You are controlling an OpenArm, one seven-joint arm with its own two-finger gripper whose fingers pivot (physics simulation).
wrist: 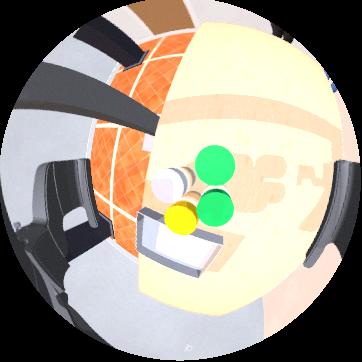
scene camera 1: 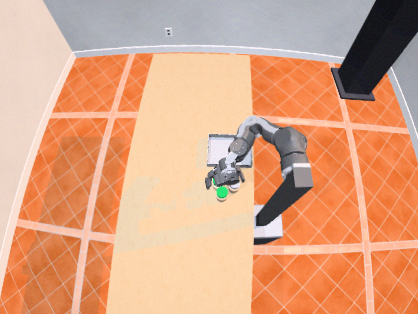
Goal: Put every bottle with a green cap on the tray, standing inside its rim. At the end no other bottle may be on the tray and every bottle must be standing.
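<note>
Two green-capped bottles stand close together: one green cap (scene camera 1: 222, 193) (wrist: 215, 165) shows fully, and the other (scene camera 1: 215, 183) (wrist: 215, 208) is partly covered by the gripper in the scene view. A white-capped bottle (scene camera 1: 235, 187) (wrist: 168, 185) stands beside them. A yellow-capped bottle (wrist: 181, 218) is nearest the tray and is hidden under the gripper in the scene view; its cap overlaps the tray wall in the wrist view. The tray (scene camera 1: 220, 135) (wrist: 212, 239) has no bottle visible inside its rim. My gripper (scene camera 1: 225, 182) (wrist: 182, 213) is open and empty above the bottle group.
The arm (scene camera 1: 238, 147) reaches over the tray's right side. The pale table (scene camera 1: 175, 100) (wrist: 250, 65) ends just right of the tray and bottles. The robot's dark column (scene camera 1: 282, 200) stands beyond that edge. A large black post (scene camera 1: 367, 55) stands farther off at the back right.
</note>
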